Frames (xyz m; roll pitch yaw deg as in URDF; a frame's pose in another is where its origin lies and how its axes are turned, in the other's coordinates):
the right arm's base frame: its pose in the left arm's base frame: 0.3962 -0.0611 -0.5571 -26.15 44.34 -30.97
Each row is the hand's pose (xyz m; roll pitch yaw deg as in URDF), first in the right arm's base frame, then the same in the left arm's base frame.
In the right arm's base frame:
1: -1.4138 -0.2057 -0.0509 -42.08 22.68 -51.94
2: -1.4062 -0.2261 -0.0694 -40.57 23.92 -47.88
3: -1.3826 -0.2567 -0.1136 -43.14 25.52 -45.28
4: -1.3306 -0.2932 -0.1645 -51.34 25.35 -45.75
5: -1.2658 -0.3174 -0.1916 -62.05 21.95 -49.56
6: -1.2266 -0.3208 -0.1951 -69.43 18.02 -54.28
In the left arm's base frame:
1: -0.5504 0.2655 0.4632 -97.05 24.59 -95.66
2: -0.5639 0.2428 0.4524 -96.61 28.36 -94.45
3: -0.5893 0.2032 0.4172 -100.28 31.22 -94.49
4: -0.6036 0.1474 0.3597 -108.33 30.77 -94.59
5: -0.5893 0.0996 0.3046 -117.05 25.97 -93.61
6: -0.5687 0.0818 0.2761 -122.57 20.08 -92.98

